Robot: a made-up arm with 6 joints. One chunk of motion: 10 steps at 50 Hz.
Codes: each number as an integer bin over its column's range. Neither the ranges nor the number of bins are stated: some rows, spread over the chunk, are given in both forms.
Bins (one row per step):
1: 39 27 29 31 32 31
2: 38 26 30 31 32 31
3: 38 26 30 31 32 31
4: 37 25 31 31 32 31
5: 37 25 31 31 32 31
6: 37 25 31 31 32 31
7: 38 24 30 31 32 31
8: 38 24 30 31 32 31
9: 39 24 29 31 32 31
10: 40 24 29 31 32 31
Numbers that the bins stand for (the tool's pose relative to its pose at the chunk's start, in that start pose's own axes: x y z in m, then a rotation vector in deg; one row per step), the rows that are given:
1: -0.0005 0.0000 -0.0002 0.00 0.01 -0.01
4: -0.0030 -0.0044 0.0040 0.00 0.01 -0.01
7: -0.0017 -0.0067 0.0019 0.00 0.01 -0.01
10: 0.0008 -0.0067 -0.0002 0.00 0.01 -0.01
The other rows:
2: -0.0017 -0.0022 0.0019 0.00 0.01 -0.01
3: -0.0017 -0.0022 0.0019 0.00 0.01 -0.01
5: -0.0030 -0.0044 0.0040 0.00 0.01 -0.01
6: -0.0030 -0.0044 0.0040 0.00 0.01 -0.01
8: -0.0017 -0.0067 0.0019 0.00 0.01 -0.01
9: -0.0005 -0.0067 -0.0002 0.00 0.01 -0.01

